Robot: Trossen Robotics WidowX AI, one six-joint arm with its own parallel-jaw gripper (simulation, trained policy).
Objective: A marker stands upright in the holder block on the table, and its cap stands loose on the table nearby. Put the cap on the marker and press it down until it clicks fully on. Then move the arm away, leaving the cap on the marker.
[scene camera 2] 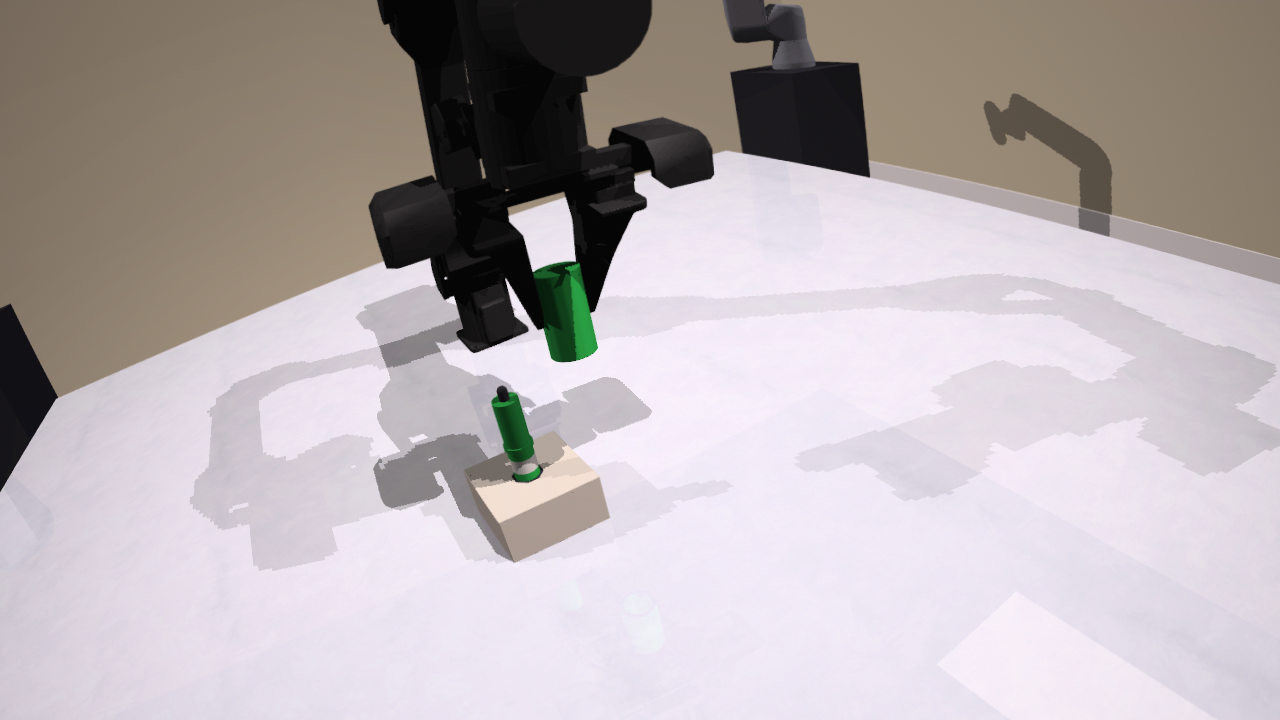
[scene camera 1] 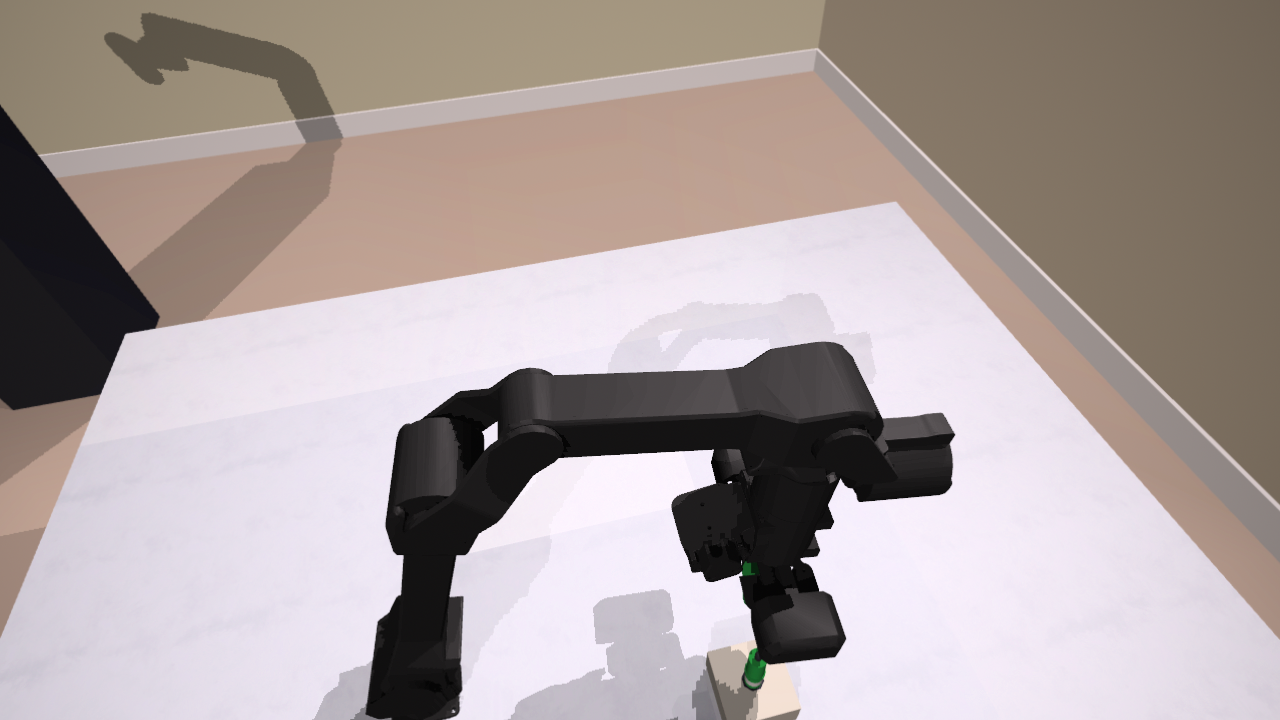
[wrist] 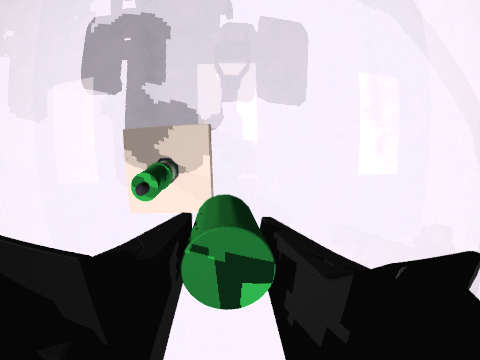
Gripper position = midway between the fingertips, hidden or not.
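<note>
My gripper point(scene camera 2: 564, 318) is in my sight, and I find it again in scene camera 1 point(scene camera 1: 753, 588) and in the wrist view point(wrist: 226, 225). There is a green cap point(scene camera 2: 568, 327) as well, and the wrist view point(wrist: 227, 264) shows that cap too. I also see a beige holder block point(scene camera 2: 530, 532).
</note>
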